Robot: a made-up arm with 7 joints. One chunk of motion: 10 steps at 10 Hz.
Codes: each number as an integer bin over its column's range. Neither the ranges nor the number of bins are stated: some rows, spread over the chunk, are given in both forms.
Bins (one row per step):
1: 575 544 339 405 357 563 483
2: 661 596 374 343 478 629 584
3: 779 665 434 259 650 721 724
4: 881 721 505 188 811 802 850
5: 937 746 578 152 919 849 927
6: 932 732 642 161 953 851 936
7: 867 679 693 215 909 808 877
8: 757 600 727 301 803 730 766
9: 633 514 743 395 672 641 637
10: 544 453 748 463 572 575 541
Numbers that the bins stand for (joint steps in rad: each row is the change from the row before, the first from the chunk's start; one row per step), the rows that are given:
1: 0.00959 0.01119 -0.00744 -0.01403 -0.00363 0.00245 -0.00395
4: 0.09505 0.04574 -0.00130 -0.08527 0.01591 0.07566 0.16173
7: 0.09114 0.03754 0.00567 -0.07641 0.02013 0.07750 0.17392
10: 0.00093 -0.00658 0.00770 0.00502 0.00562 0.00613 0.02224
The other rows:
2: 0.03360 0.02134 -0.00615 -0.03438 0.00157 0.02267 0.04165
3: 0.06656 0.03480 -0.00393 -0.06196 0.00898 0.05085 0.10485
5: 0.11068 0.05062 0.00141 -0.09709 0.02056 0.09005 0.19650
6: 0.10929 0.04788 0.00378 -0.09414 0.02202 0.09067 0.20056
8: 0.06041 0.02212 0.00693 -0.04817 0.01556 0.05360 0.12381
9: 0.02578 0.00533 0.00752 -0.01731 0.00992 0.02634 0.06557

